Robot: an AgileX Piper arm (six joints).
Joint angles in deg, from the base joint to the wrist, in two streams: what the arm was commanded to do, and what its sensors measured. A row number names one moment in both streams.
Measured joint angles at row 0:
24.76, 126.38, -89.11, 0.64, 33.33, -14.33
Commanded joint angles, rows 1 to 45:
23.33, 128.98, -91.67, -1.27, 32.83, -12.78
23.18, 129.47, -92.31, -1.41, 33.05, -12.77
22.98, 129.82, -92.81, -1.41, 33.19, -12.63
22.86, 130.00, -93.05, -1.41, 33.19, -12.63
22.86, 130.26, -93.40, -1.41, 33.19, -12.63
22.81, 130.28, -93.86, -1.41, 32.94, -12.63
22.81, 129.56, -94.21, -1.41, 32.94, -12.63
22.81, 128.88, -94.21, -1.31, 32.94, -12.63
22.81, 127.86, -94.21, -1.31, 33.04, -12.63
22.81, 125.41, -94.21, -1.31, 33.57, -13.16
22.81, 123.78, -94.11, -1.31, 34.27, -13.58
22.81, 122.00, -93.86, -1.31, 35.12, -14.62
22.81, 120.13, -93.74, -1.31, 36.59, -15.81
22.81, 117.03, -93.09, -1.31, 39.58, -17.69
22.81, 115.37, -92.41, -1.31, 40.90, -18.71
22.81, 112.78, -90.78, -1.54, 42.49, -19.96
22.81, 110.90, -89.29, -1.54, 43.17, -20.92
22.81, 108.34, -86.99, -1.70, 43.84, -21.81
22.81, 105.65, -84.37, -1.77, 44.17, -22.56
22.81, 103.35, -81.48, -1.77, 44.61, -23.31
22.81, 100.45, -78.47, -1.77, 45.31, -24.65
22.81, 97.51, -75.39, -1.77, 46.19, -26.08
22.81, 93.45, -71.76, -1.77, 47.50, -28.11
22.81, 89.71, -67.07, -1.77, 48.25, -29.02
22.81, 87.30, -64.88, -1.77, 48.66, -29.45
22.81, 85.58, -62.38, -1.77, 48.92, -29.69
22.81, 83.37, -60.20, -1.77, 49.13, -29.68
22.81, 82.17, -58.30, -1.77, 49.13, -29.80
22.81, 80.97, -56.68, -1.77, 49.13, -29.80
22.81, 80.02, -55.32, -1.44, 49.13, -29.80
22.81, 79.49, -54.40, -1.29, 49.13, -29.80
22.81, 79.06, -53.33, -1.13, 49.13, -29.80
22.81, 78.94, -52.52, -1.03, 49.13, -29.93
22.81, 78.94, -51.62, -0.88, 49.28, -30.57
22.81, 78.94, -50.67, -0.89, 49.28, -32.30
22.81, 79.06, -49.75, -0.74, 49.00, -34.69
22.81, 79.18, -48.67, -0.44, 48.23, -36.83
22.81, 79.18, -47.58, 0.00, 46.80, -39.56
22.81, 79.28, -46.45, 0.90, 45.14, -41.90
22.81, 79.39, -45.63, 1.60, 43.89, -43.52
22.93, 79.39, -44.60, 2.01, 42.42, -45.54
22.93, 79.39, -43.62, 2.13, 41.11, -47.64
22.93, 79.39, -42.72, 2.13, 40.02, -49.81
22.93, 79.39, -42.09, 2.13, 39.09, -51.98
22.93, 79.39, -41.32, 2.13, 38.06, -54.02
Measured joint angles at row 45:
23.14, 79.47, -44.26, 1.45, 42.38, -45.46
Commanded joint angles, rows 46 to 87:
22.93, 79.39, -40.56, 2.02, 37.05, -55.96
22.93, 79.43, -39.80, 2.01, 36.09, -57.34
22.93, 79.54, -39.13, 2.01, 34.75, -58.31
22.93, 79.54, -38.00, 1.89, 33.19, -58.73
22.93, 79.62, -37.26, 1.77, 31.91, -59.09
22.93, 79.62, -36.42, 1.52, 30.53, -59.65
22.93, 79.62, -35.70, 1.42, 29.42, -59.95
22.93, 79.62, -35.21, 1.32, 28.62, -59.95
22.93, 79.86, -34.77, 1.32, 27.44, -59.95
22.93, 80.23, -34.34, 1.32, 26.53, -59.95
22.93, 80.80, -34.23, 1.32, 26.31, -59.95
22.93, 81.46, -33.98, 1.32, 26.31, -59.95
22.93, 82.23, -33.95, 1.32, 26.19, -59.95
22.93, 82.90, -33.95, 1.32, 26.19, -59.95
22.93, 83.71, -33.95, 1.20, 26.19, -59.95
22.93, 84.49, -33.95, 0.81, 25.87, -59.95
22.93, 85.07, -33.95, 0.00, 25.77, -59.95
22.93, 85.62, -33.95, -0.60, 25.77, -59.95
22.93, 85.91, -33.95, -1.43, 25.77, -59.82
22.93, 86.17, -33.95, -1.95, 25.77, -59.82
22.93, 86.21, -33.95, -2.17, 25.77, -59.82
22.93, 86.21, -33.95, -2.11, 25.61, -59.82
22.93, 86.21, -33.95, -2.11, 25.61, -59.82
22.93, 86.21, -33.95, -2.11, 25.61, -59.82
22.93, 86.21, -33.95, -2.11, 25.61, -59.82
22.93, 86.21, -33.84, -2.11, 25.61, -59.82
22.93, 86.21, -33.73, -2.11, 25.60, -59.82
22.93, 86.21, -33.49, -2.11, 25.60, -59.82
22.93, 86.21, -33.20, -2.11, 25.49, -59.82
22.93, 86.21, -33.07, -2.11, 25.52, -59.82
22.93, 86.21, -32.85, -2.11, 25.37, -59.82
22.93, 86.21, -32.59, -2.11, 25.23, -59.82
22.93, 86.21, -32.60, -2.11, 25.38, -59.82
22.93, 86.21, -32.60, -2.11, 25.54, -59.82
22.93, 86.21, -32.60, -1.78, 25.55, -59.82
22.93, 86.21, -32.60, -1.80, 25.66, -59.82
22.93, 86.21, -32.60, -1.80, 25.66, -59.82
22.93, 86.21, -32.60, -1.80, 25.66, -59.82
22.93, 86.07, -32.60, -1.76, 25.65, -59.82
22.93, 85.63, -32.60, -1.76, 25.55, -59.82
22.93, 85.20, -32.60, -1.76, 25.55, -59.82
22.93, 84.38, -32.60, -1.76, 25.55, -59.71
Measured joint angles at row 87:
23.14, 86.11, -32.80, -1.74, 25.59, -59.37
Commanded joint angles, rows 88 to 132:
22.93, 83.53, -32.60, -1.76, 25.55, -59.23
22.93, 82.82, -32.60, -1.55, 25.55, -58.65
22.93, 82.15, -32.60, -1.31, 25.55, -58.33
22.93, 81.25, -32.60, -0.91, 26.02, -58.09
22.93, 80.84, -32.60, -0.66, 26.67, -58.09
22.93, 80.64, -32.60, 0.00, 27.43, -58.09
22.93, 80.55, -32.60, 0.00, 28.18, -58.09
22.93, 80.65, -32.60, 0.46, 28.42, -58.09
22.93, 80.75, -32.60, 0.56, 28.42, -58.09
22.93, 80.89, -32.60, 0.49, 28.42, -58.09
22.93, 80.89, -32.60, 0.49, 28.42, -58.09
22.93, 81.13, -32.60, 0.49, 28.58, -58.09
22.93, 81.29, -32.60, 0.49, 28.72, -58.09
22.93, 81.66, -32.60, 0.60, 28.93, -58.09
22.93, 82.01, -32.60, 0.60, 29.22, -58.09
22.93, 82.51, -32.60, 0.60, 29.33, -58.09
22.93, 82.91, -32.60, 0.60, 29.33, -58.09
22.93, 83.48, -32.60, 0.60, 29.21, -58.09
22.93, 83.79, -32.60, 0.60, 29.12, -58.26
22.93, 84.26, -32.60, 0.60, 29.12, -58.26
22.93, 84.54, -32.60, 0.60, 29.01, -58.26
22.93, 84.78, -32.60, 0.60, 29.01, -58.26
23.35, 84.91, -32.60, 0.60, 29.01, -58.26
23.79, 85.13, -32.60, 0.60, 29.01, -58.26
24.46, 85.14, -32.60, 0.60, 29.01, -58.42
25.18, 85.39, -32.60, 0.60, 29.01, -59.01
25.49, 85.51, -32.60, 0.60, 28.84, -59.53
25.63, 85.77, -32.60, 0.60, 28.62, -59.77
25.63, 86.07, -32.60, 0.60, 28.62, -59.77
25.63, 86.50, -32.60, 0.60, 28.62, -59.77
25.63, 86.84, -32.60, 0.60, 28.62, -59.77
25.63, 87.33, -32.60, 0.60, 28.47, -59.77
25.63, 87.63, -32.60, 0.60, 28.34, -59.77
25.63, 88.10, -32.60, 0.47, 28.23, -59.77
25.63, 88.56, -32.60, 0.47, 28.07, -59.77
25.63, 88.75, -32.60, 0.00, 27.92, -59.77
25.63, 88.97, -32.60, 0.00, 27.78, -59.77
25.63, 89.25, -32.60, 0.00, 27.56, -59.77
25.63, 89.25, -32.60, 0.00, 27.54, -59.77
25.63, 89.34, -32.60, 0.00, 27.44, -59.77
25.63, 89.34, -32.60, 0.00, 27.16, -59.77
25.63, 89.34, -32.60, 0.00, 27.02, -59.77
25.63, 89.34, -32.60, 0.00, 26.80, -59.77
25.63, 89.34, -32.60, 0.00, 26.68, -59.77
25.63, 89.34, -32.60, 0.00, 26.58, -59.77
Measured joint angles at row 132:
25.39, 88.60, -32.80, 0.00, 27.84, -59.25
